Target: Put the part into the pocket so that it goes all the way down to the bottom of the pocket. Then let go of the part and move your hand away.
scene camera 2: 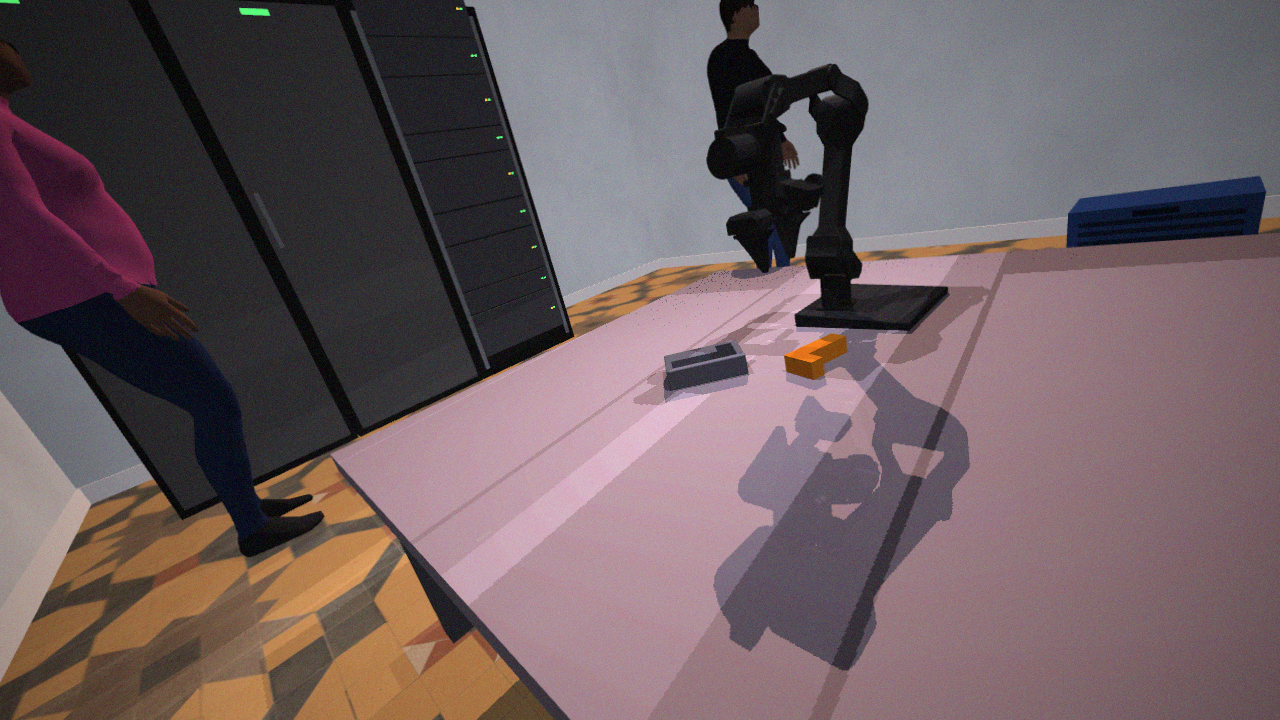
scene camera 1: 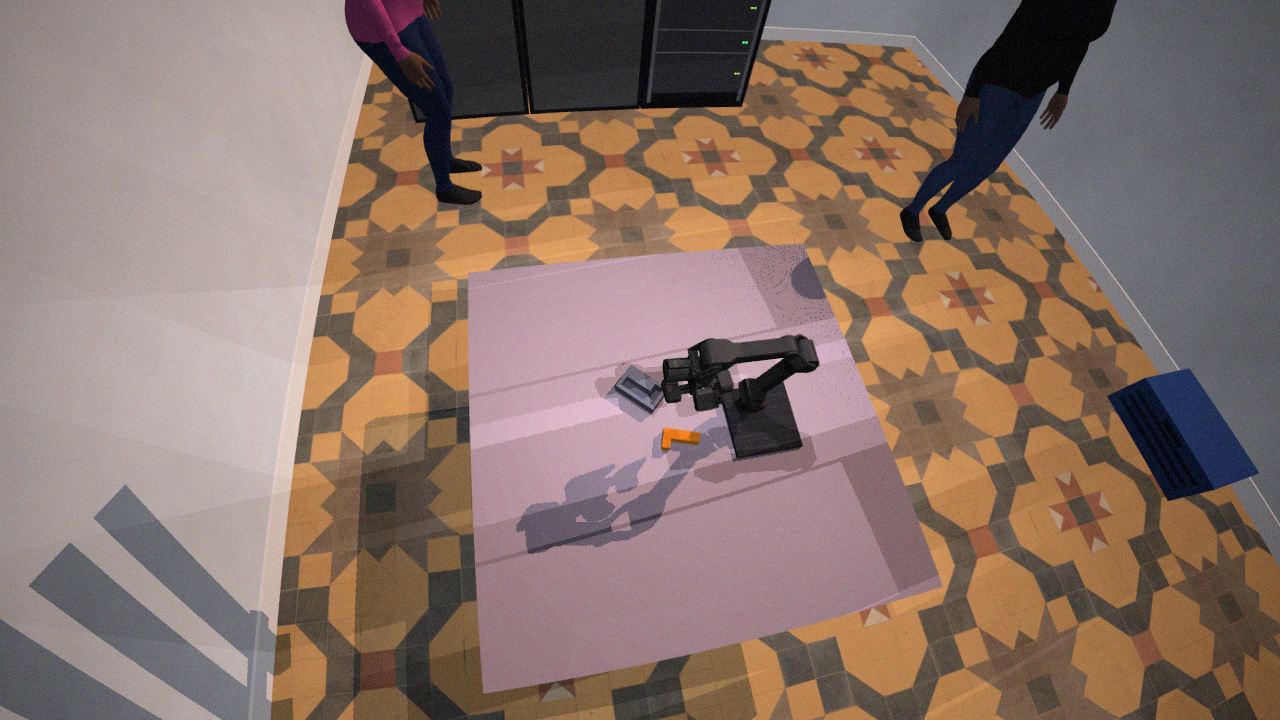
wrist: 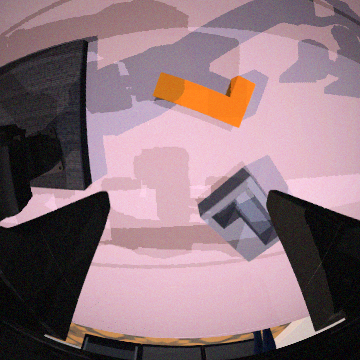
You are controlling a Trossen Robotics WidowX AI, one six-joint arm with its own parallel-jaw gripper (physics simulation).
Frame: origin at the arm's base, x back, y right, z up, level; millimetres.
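Seen in the pictures: gripper, between the fingertips: (scene camera 2: 779, 265) (scene camera 1: 691, 398) (wrist: 189, 198); arm's base, origin of its link: (scene camera 2: 836, 305) (scene camera 1: 745, 404) (wrist: 43, 152).
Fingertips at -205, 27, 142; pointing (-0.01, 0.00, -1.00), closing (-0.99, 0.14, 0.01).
Note:
Pixels of each thing's top centre, then the offset from my fingertips to it, as dx, dy, dz. Level surfaces: height alone.
- orange L-shaped part, centre of its top: (wrist: 205, 86) (scene camera 2: 822, 347) (scene camera 1: 681, 439) -37, -66, -136
- grey block, centre of its top: (wrist: 250, 226) (scene camera 2: 702, 355) (scene camera 1: 642, 386) -87, +131, -130
- pink table, height of its surface: dz -166
An orange L-shaped part (scene camera 1: 680, 437) (scene camera 2: 810, 358) (wrist: 205, 98) lies flat on the pink table top, beside the grey block and apart from it. The grey block (scene camera 1: 626, 390) (scene camera 2: 708, 372) (wrist: 247, 246) sits on the table with its L-shaped pocket facing up; the pocket is empty. In the wrist view the right finger covers one edge of the block. My gripper (scene camera 1: 688, 395) (scene camera 2: 778, 263) (wrist: 189, 198) is wide open and empty. It hangs above the table, clear of the part and the block.
The arm's black base plate (scene camera 1: 768, 434) (scene camera 2: 881, 308) (wrist: 60, 125) stands close to the part. The arm's shadow falls across the pink table (scene camera 1: 572, 626) (scene camera 2: 1118, 537). Dark cabinets, two people and a blue box (scene camera 1: 1181, 434) (scene camera 2: 1163, 210) are beyond the table.

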